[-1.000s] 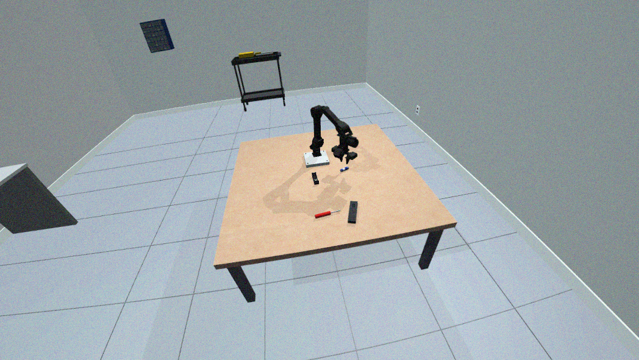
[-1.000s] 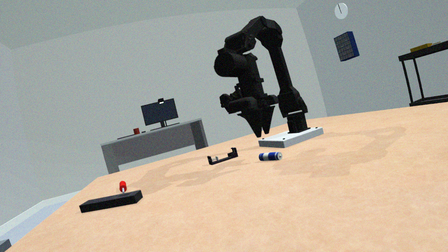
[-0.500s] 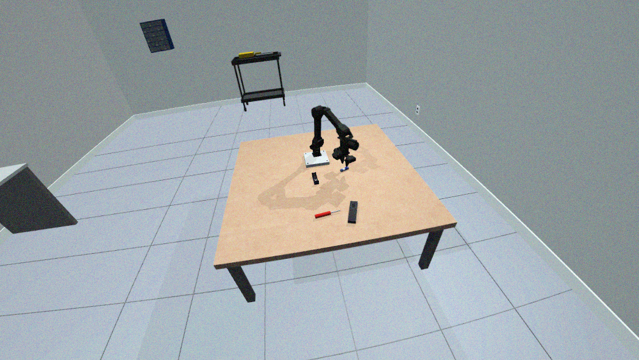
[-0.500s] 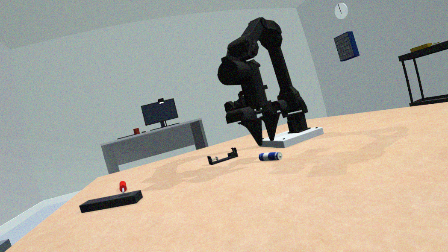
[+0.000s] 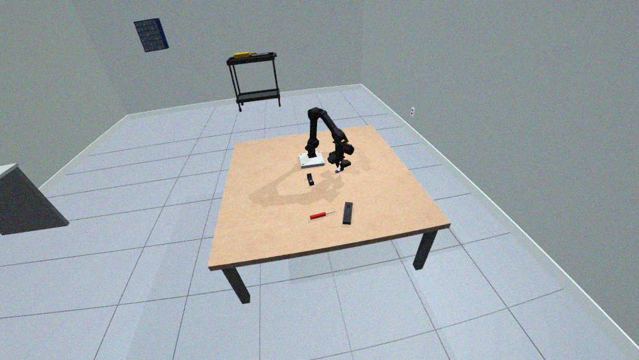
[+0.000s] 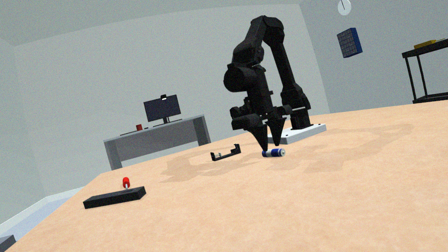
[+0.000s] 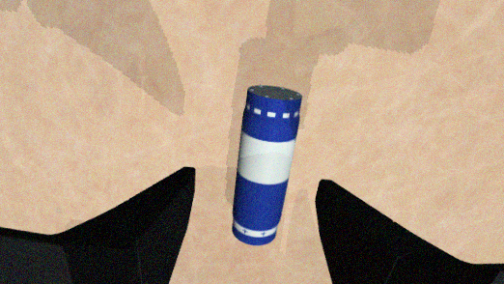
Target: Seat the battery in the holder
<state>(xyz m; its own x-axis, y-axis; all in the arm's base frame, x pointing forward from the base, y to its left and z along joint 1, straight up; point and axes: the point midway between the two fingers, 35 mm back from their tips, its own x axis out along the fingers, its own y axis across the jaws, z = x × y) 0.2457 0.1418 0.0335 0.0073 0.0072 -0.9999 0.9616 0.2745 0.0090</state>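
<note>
My gripper tip is 1 cm above the battery. The rest, counted from my gripper tip: red-handled screwdriver 38 cm ahead, 23 cm to the right, 1 cm below.
</note>
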